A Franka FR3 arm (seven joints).
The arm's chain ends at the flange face. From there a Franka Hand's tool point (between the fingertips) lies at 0.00 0.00 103.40 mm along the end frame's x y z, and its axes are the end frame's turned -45 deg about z.
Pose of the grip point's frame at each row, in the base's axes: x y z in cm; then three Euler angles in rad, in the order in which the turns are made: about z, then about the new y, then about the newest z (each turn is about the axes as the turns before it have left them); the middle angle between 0 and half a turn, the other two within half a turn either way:
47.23, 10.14, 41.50, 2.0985, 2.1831, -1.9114
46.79, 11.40, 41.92, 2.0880, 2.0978, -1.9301
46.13, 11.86, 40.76, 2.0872, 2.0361, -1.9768
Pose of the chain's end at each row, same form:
51.49, 2.83, 47.44, 2.0985, 2.1831, -1.1260
51.21, 3.63, 47.12, 2.0880, 2.0978, -1.1447
50.69, 3.82, 45.40, 2.0872, 2.0361, -1.1914

